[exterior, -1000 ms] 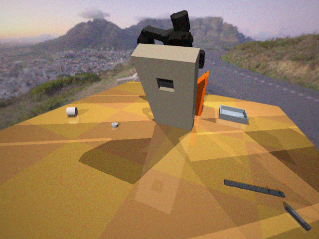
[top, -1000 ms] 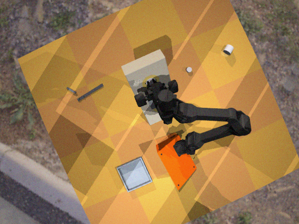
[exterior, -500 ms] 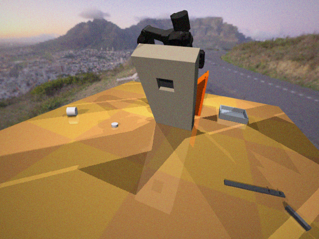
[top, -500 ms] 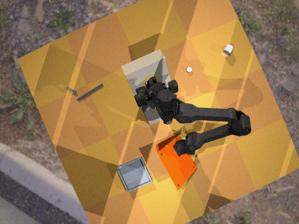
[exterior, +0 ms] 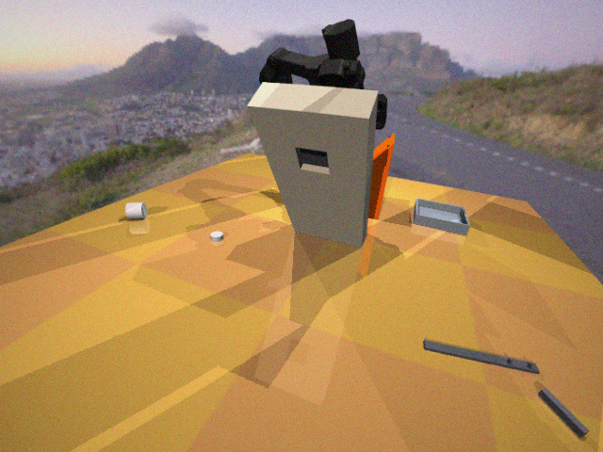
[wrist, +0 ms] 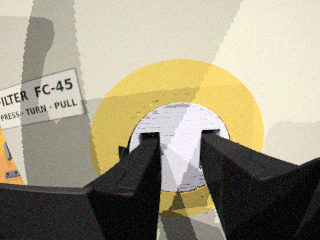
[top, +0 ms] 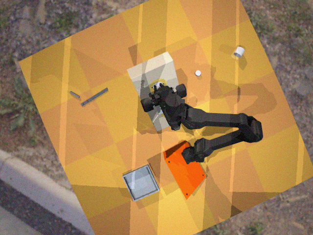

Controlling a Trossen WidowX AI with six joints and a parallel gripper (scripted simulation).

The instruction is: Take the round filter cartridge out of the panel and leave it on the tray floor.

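Now: the beige service panel 8 cm below my gripper tip and 4 cm behind it. From my gripper tip the other things lie so: round filter cartridge: 1 cm below, 1 cm ahead; then small grey stub: 26 cm below, 24 cm to the right, 2 cm behind; then light grey tray: 39 cm behind, 32 cm to the left, 26 cm below.
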